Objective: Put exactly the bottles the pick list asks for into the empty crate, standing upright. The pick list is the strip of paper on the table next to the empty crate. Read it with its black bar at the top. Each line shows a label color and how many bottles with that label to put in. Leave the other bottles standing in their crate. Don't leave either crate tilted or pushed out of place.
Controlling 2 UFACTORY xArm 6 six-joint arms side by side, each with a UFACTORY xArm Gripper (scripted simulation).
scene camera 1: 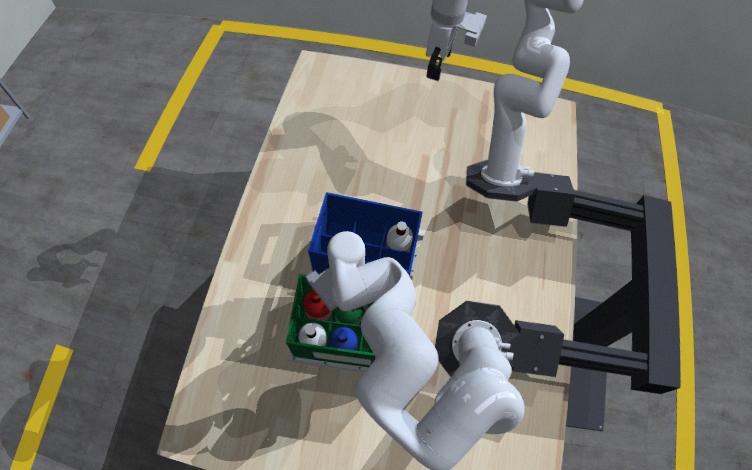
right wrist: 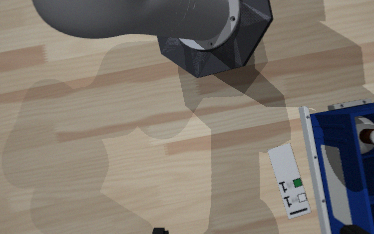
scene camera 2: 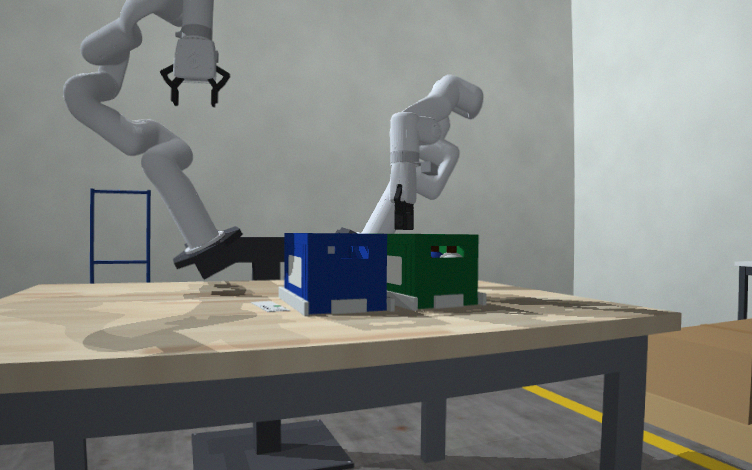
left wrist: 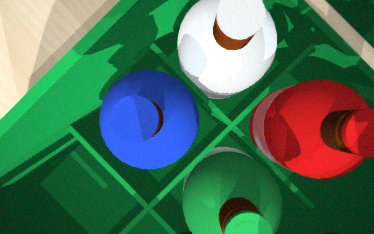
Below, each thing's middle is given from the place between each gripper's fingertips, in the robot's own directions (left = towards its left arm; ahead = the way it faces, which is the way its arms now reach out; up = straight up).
My left hand [scene camera 2: 404, 229] is 40 mm to the right of the green crate [scene camera 2: 411, 271] and 120 mm above it. Also, from my left hand: blue bottle [left wrist: 155, 119] 10 mm behind, 90 mm to the left, 120 mm below; then blue crate [scene camera 2: 358, 269] 200 mm to the right, 120 mm below; then pick list [right wrist: 282, 159] 10 mm ahead, 350 mm to the right, 200 mm below.
Now: the pick list 10 cm ahead of my right hand [scene camera 2: 194, 105], 17 cm to the left of it and 50 cm below it. Also, from my right hand: blue bottle 9 cm ahead, 62 cm to the left, 41 cm below; then green crate 9 cm ahead, 57 cm to the left, 42 cm below; then blue crate 10 cm ahead, 33 cm to the left, 42 cm below.
